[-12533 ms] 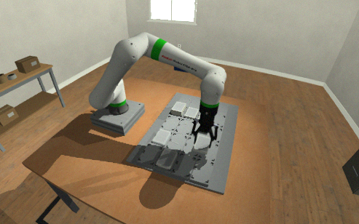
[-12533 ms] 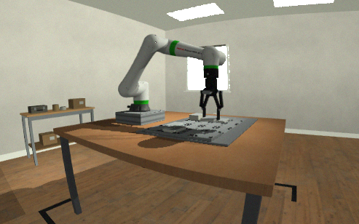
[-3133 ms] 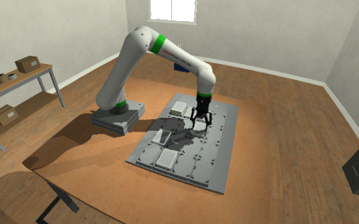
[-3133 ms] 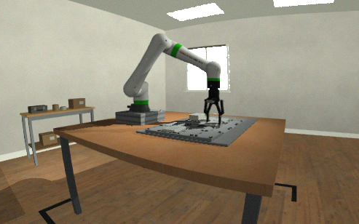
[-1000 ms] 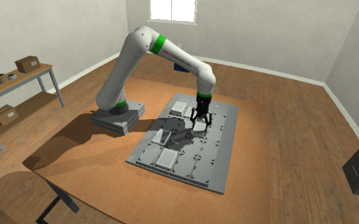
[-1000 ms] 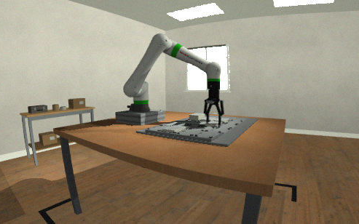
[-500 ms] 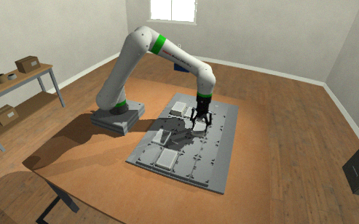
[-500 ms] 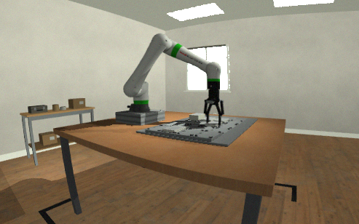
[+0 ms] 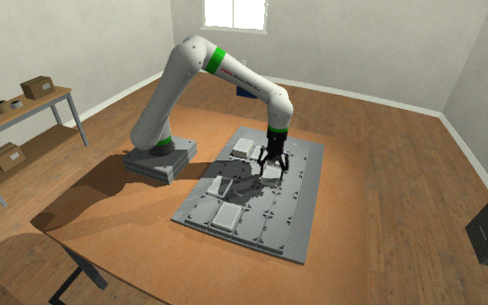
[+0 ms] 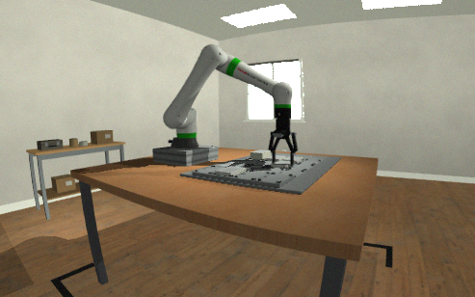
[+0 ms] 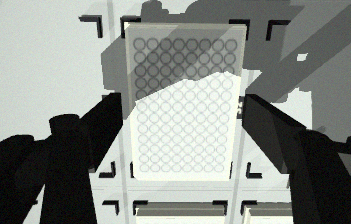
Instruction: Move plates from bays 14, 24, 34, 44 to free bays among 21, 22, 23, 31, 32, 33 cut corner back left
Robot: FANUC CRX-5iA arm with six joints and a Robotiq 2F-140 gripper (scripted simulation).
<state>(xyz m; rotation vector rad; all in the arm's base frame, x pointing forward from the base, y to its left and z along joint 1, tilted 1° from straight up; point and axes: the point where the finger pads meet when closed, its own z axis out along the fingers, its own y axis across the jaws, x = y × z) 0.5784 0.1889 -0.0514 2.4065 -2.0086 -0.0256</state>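
Now: the bay label 43 150 mm to the right of my hand, 90 mm ahead of it and 30 mm below it. From my hand the other things lie so: sealed 96-well plate (200 mm to the right, 180 mm behind, 20 mm below); then sealed deep-well block (240 mm behind, 120 mm to the left, 10 mm below).
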